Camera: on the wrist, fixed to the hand. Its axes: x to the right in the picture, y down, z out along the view.
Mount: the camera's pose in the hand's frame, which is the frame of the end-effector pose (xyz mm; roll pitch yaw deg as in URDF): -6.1 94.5 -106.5 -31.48 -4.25 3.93
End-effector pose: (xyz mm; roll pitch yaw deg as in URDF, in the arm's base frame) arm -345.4 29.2 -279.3 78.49 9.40 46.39
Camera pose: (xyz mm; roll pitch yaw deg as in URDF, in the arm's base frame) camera -430.7 118.3 -207.9 46.74 4.69 43.00
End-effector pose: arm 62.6 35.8 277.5 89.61 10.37 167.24
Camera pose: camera 28.3 -66.3 370.8 57.66 6.39 162.99
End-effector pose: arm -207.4 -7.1 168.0 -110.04 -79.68 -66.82
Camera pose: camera -309.3 -105.5 152.6 -150.97 -74.31 -56.98
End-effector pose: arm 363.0 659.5 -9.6 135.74 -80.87 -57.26
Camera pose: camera 292.1 782.0 6.9 135.62 -78.95 -88.93
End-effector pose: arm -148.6 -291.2 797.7 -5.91 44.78 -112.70
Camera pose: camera -38.9 -244.1 719.9 -33.35 40.80 -106.97
